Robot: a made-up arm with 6 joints.
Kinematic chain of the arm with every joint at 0, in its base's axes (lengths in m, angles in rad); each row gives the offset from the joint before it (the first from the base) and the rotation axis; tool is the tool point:
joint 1: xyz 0 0 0.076 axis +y
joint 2: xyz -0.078 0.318 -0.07 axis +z
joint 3: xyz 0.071 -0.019 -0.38 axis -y
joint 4: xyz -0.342 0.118 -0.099 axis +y
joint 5: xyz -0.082 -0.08 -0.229 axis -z
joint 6: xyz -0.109 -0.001 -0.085 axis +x
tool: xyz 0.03 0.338 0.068
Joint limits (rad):
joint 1: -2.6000..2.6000
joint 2: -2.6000..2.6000
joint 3: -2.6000..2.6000
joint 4: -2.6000..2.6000
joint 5: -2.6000..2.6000
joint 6: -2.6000..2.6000
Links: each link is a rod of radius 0.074 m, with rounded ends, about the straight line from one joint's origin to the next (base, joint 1, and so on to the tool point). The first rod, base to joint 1, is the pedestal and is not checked.
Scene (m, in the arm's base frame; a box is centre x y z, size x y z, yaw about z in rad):
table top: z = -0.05
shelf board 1: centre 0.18 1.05 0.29 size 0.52 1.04 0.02 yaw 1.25
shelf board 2: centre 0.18 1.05 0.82 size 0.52 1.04 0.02 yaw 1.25
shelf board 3: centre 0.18 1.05 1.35 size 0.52 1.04 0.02 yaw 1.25
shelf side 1: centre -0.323 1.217 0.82 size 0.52 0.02 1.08 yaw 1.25
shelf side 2: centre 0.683 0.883 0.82 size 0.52 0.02 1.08 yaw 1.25
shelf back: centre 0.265 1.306 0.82 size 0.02 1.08 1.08 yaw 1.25
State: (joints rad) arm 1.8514 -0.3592 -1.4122 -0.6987 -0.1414 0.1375
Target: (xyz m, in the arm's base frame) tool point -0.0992 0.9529 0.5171
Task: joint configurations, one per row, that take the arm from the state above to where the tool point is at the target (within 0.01 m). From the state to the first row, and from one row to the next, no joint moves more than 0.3 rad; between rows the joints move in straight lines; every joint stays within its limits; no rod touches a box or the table.
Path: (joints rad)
1: 1.9641 -0.5362 -1.2428 -0.5563 -0.2537 -0.0788
2: 2.0768 -0.7132 -1.0735 -0.4139 -0.3661 -0.2951

